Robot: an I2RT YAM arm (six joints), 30 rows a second.
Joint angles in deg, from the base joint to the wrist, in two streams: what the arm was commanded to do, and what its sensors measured. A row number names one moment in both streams.
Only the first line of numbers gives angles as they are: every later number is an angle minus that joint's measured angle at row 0.
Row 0, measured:
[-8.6, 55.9, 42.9, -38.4, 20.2, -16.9]
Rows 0 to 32, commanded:
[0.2, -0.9, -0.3, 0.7, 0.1, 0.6]
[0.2, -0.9, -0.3, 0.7, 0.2, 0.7]
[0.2, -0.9, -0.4, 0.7, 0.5, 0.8]
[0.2, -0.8, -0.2, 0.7, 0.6, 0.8]
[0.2, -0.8, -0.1, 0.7, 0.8, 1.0]
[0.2, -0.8, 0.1, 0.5, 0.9, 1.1]
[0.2, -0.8, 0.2, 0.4, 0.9, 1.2]
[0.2, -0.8, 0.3, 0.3, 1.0, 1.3]
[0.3, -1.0, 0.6, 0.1, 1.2, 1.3]
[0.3, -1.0, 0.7, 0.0, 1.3, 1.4]
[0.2, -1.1, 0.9, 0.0, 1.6, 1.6]
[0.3, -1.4, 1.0, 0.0, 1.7, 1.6]
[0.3, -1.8, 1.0, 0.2, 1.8, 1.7]
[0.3, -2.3, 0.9, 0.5, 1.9, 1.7]
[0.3, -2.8, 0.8, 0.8, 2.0, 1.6]
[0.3, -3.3, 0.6, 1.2, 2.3, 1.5]
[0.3, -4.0, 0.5, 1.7, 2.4, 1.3]
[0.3, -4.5, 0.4, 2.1, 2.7, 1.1]
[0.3, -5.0, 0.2, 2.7, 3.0, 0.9]
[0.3, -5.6, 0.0, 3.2, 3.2, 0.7]
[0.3, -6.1, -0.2, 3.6, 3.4, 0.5]
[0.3, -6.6, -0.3, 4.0, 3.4, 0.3]
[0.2, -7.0, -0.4, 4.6, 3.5, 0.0]
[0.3, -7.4, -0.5, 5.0, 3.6, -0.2]
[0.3, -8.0, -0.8, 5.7, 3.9, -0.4]
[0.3, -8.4, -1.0, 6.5, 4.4, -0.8]
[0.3, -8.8, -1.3, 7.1, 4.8, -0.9]
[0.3, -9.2, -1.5, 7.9, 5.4, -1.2]
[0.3, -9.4, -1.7, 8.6, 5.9, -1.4]
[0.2, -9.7, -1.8, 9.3, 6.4, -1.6]
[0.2, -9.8, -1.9, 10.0, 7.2, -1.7]
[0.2, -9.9, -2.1, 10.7, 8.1, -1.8]
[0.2, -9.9, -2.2, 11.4, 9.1, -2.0]
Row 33, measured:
[0.1, -9.2, -1.4, 7.3, 5.7, -1.1]
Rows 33 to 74, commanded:
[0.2, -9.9, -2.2, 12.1, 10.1, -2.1]
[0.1, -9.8, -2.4, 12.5, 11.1, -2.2]
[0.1, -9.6, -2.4, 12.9, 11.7, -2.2]
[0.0, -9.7, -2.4, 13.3, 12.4, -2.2]
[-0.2, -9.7, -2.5, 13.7, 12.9, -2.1]
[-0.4, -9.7, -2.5, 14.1, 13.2, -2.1]
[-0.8, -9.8, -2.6, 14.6, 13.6, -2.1]
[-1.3, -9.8, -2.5, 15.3, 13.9, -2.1]
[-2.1, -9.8, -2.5, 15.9, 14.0, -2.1]
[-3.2, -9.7, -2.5, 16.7, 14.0, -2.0]
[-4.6, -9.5, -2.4, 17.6, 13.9, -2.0]
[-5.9, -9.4, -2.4, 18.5, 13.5, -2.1]
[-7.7, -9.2, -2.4, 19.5, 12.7, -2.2]
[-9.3, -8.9, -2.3, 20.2, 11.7, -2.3]
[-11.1, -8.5, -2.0, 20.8, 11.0, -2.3]
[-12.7, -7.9, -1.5, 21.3, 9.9, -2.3]
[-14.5, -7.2, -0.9, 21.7, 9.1, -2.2]
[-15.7, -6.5, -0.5, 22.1, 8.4, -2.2]
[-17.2, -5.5, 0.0, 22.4, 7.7, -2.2]
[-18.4, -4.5, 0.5, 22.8, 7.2, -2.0]
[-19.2, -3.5, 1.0, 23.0, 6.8, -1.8]
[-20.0, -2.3, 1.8, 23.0, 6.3, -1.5]
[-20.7, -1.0, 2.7, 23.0, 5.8, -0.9]
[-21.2, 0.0, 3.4, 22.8, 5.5, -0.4]
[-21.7, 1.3, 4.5, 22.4, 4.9, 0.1]
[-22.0, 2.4, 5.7, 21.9, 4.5, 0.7]
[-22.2, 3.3, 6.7, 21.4, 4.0, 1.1]
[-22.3, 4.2, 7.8, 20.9, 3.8, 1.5]
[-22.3, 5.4, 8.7, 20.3, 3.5, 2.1]
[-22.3, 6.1, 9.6, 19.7, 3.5, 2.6]
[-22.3, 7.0, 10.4, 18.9, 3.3, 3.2]
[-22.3, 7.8, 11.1, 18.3, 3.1, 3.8]
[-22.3, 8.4, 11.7, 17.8, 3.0, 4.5]
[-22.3, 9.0, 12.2, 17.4, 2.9, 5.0]
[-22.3, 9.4, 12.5, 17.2, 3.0, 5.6]
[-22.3, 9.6, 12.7, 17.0, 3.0, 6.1]
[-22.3, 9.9, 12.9, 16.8, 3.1, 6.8]
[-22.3, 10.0, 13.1, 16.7, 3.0, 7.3]
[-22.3, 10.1, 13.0, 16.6, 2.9, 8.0]
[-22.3, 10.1, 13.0, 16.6, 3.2, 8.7]
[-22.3, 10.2, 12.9, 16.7, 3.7, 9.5]
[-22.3, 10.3, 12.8, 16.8, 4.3, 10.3]
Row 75, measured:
[-22.1, 10.1, 11.4, 17.3, 3.6, 6.4]
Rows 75 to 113, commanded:
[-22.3, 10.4, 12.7, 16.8, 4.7, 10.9]
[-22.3, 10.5, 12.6, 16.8, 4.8, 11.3]
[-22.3, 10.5, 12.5, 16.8, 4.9, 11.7]
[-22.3, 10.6, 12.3, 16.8, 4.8, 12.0]
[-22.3, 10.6, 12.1, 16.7, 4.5, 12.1]
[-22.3, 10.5, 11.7, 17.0, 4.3, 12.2]
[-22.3, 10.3, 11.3, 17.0, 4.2, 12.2]
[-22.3, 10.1, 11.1, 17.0, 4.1, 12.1]
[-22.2, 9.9, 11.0, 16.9, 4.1, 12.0]
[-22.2, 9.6, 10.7, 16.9, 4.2, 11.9]
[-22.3, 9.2, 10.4, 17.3, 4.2, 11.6]
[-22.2, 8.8, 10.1, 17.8, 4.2, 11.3]
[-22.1, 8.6, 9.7, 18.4, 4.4, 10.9]
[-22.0, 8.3, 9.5, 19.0, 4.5, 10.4]
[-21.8, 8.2, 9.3, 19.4, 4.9, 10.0]
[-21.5, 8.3, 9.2, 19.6, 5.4, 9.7]
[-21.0, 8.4, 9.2, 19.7, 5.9, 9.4]
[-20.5, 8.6, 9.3, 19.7, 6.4, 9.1]
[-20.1, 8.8, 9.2, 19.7, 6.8, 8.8]
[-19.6, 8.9, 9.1, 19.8, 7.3, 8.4]
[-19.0, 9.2, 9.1, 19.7, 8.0, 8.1]
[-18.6, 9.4, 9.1, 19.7, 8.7, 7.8]
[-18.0, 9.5, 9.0, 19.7, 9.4, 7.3]
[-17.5, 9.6, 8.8, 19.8, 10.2, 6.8]
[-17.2, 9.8, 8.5, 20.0, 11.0, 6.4]
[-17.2, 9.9, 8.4, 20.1, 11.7, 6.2]
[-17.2, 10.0, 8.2, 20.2, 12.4, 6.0]
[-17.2, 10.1, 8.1, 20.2, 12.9, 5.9]
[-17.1, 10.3, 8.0, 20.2, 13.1, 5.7]
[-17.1, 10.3, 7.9, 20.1, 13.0, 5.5]
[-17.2, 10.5, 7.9, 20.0, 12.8, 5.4]
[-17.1, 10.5, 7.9, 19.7, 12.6, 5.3]
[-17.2, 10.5, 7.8, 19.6, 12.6, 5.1]
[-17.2, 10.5, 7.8, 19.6, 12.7, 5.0]
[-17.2, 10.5, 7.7, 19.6, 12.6, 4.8]
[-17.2, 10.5, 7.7, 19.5, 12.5, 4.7]
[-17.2, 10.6, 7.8, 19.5, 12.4, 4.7]
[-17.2, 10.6, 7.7, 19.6, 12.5, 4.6]
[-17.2, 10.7, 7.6, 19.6, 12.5, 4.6]
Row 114, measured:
[-17.2, 10.5, 8.5, 18.5, 11.6, 5.1]
